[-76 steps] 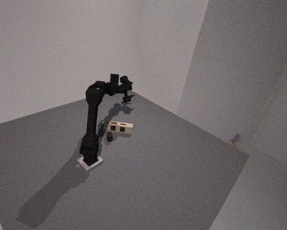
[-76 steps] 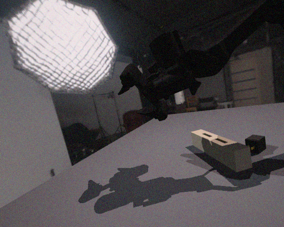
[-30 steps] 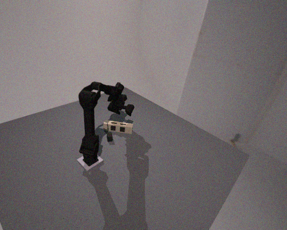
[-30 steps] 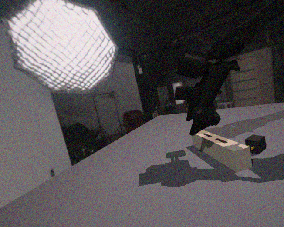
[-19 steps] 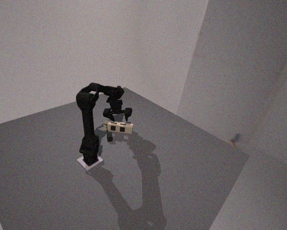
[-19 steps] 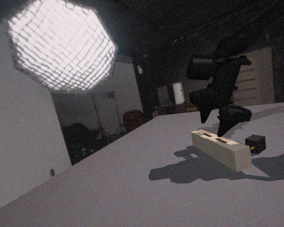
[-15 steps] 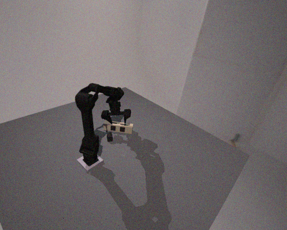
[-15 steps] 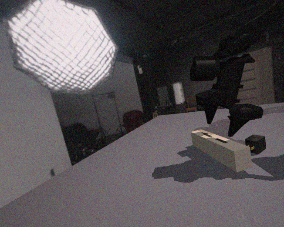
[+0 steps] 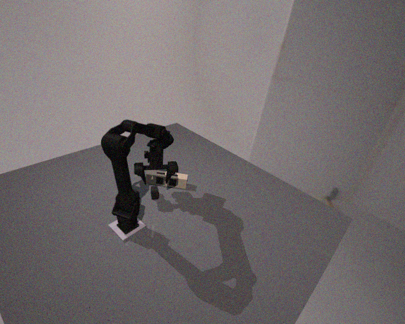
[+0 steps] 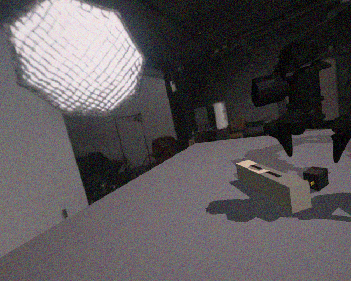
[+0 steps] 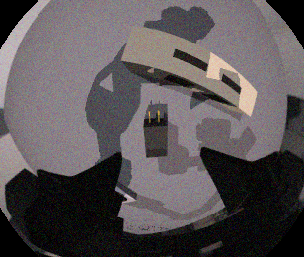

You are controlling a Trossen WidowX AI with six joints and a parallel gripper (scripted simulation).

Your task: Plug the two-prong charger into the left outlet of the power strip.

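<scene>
Right now the two-prong charger is 10 mm to the left of my gripper tip and 50 mm below it.
</scene>
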